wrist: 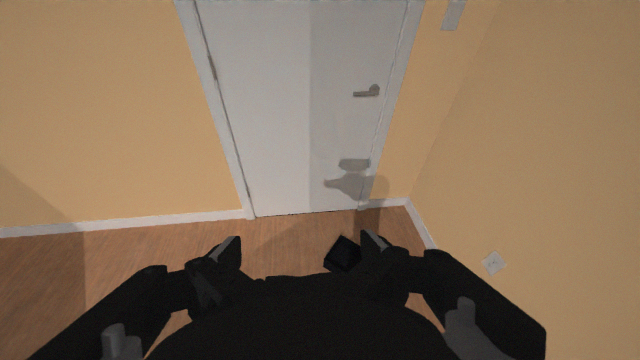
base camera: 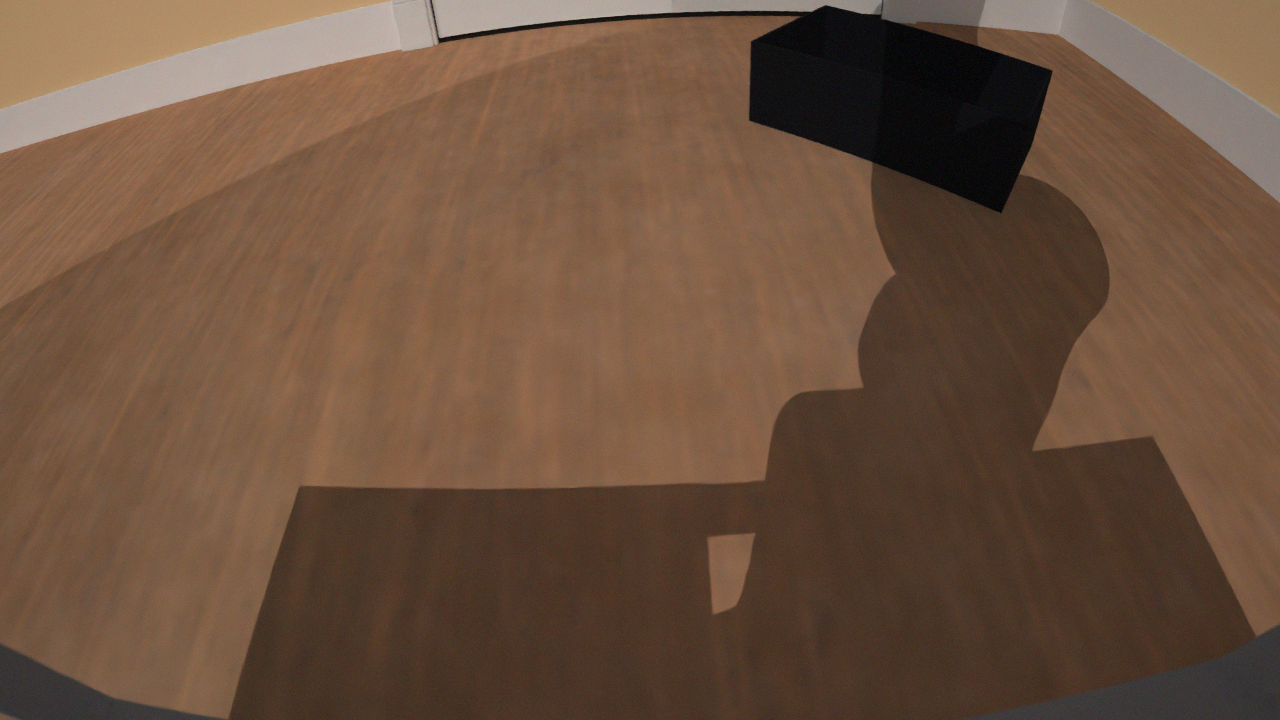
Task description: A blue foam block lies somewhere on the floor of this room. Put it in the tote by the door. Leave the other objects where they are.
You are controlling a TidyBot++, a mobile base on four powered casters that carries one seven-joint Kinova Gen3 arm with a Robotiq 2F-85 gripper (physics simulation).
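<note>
A black open-topped tote stands on the floor in front of the door, at the upper right of the base camera view; its near side is turned at an angle. In the wrist view the right finger covers part of it. My gripper is open, with its fingers wide apart and nothing between them. It is up in the air, on the near side of the tote. The blue foam block does not show in either view.
A white door with a lever handle stands behind the tote. A yellow wall with a white baseboard runs along the right side. Another yellow wall is left of the door. The robot's shadow falls across the wooden floor.
</note>
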